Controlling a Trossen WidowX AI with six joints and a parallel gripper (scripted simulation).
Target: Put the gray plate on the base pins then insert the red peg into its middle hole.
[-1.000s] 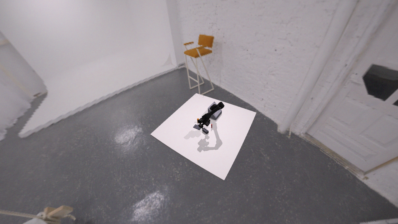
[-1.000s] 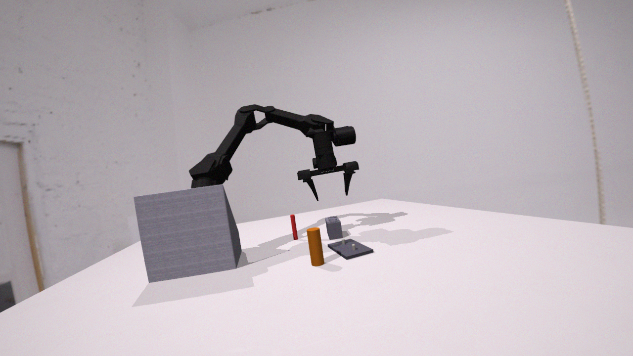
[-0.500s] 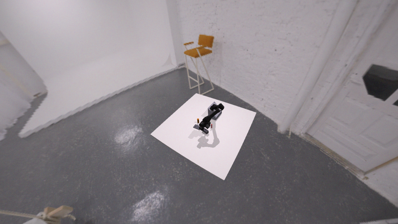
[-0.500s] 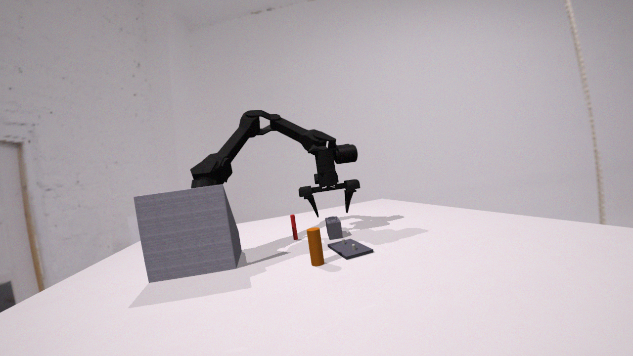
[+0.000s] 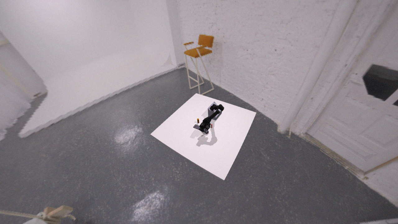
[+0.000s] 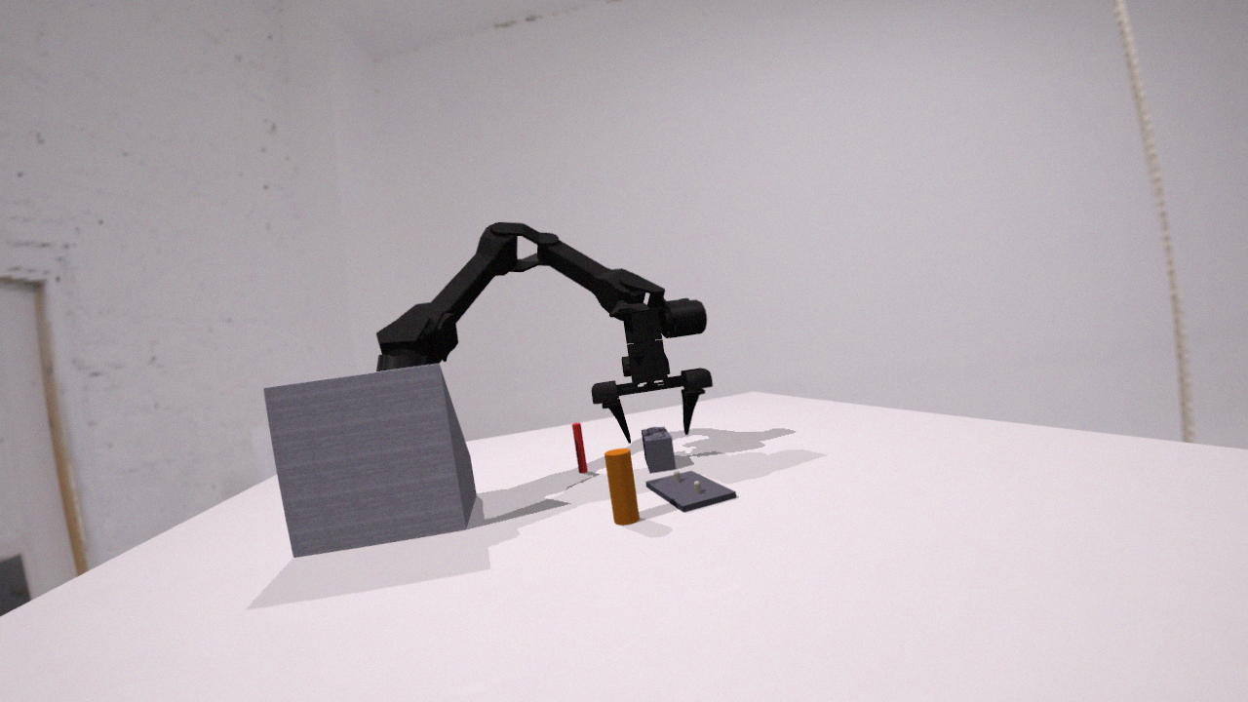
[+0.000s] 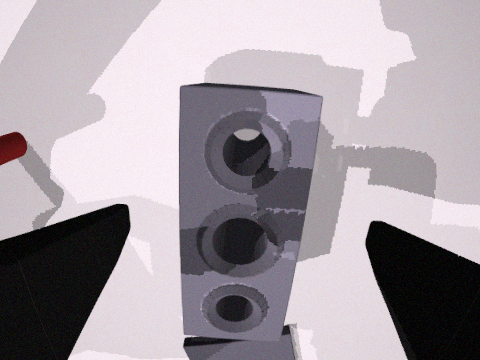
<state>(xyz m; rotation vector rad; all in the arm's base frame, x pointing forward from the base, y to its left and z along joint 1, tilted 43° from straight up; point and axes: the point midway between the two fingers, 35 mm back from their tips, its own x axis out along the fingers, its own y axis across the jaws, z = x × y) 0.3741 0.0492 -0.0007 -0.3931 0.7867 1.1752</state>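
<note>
My gripper tip is right at the gray plate. Round my gripper tip: orange cylinder: 140 mm behind, 190 mm to the right; red peg: 110 mm behind, 60 mm to the left; dark flat base: 40 mm behind, 160 mm to the right, 30 mm below.
</note>
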